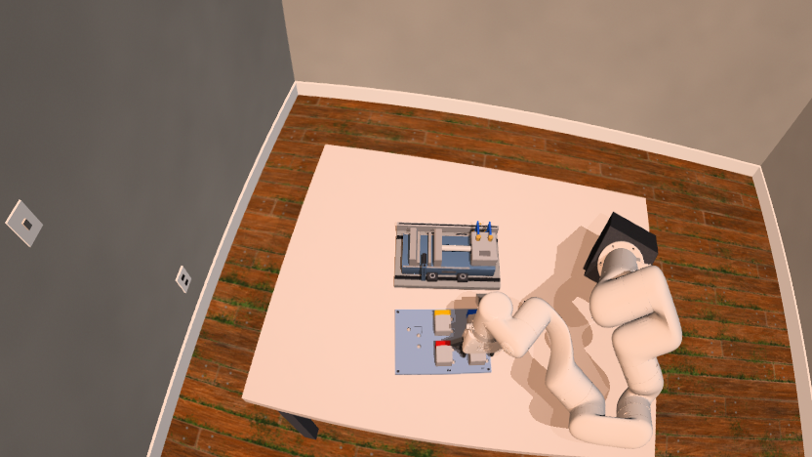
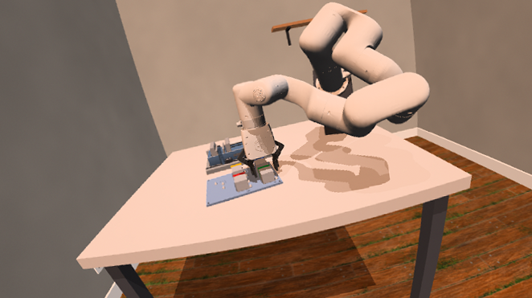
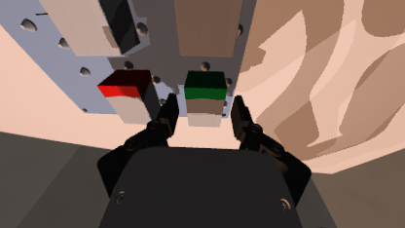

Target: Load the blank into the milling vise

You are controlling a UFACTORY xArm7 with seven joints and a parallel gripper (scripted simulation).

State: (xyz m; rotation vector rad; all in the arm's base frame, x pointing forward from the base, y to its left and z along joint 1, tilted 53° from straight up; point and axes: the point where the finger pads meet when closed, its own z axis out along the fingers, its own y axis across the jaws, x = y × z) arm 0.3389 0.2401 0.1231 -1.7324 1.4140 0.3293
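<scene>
Now: hand 2 cm above the green-ended blank. From my hand the other things lie so: blue-ended blank 8 cm to the right, 3 cm ahead, 2 cm below; yellow-ended blank 11 cm ahead, 5 cm to the right, 2 cm below; red-ended blank 8 cm ahead, 3 cm to the left, 2 cm below.
</scene>
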